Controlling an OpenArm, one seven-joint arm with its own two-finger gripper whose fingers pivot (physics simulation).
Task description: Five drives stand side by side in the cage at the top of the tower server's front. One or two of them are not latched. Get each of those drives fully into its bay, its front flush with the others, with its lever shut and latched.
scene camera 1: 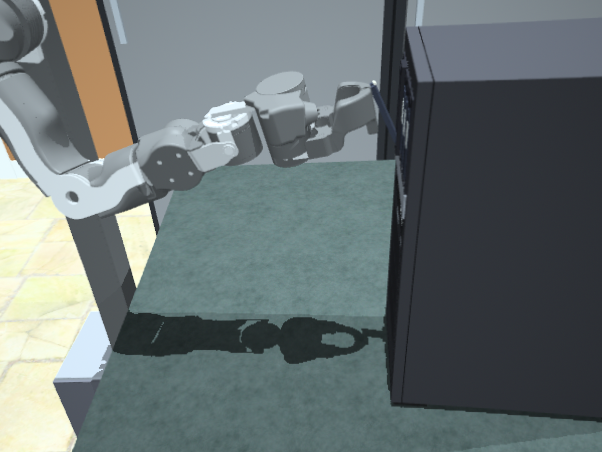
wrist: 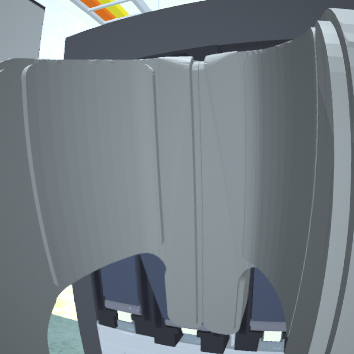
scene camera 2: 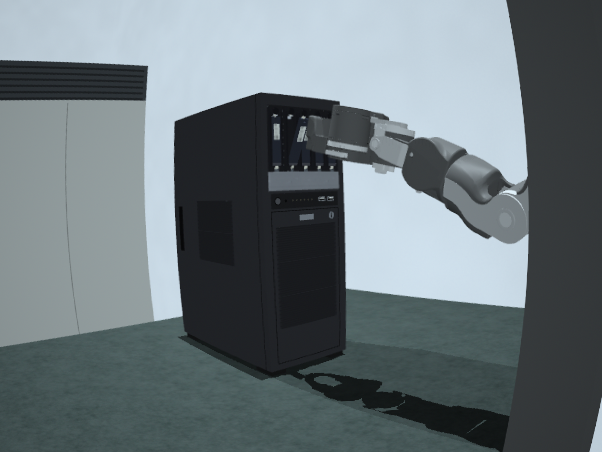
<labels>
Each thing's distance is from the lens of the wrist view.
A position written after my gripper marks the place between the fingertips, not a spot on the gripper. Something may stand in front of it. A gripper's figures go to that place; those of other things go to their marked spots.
my gripper [wrist: 217,198]: 0.06 m
tower server [wrist: 133,37]: 0.12 m
drive [wrist: 122,291]: 0.12 m
</labels>
